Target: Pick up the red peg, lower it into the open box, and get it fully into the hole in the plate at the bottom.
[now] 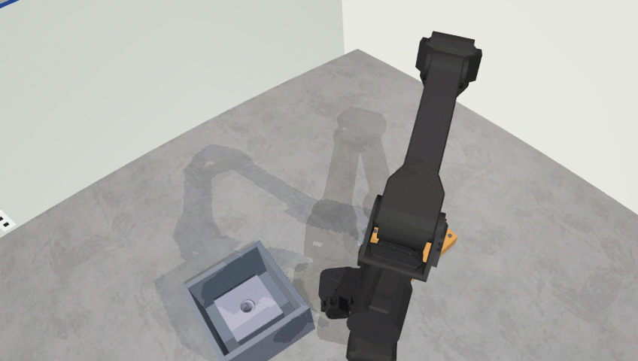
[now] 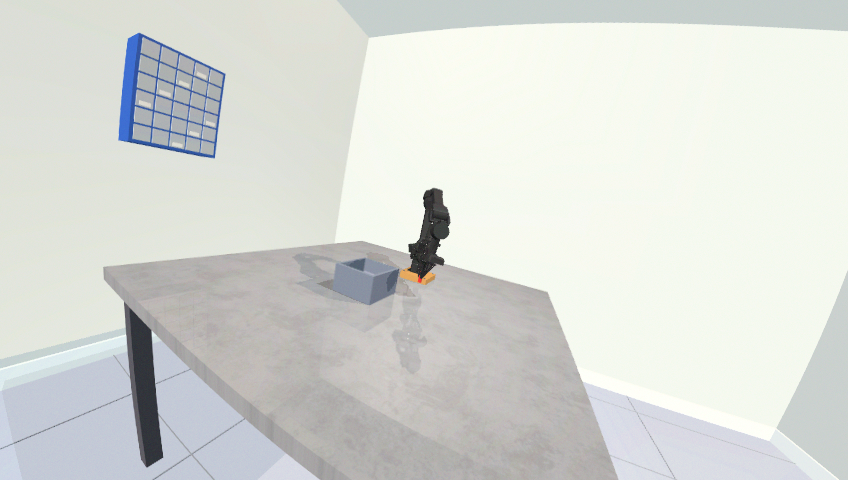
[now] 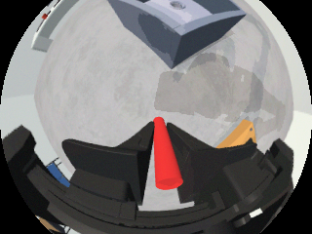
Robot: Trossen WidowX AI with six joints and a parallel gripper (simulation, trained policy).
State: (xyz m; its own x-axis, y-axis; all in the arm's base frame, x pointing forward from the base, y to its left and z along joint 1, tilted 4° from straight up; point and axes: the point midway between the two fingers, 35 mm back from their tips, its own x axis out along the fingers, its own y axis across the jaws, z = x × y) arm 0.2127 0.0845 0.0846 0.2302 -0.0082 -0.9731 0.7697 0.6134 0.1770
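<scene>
Now: the pale plate 160 mm to the right of my gripper tip, 110 mm ahead of it and 30 mm below it. Also, from my gripper tip: red peg 20 mm above, 10 mm behind; then grey box 160 mm to the right, 110 mm ahead, 40 mm below.
</scene>
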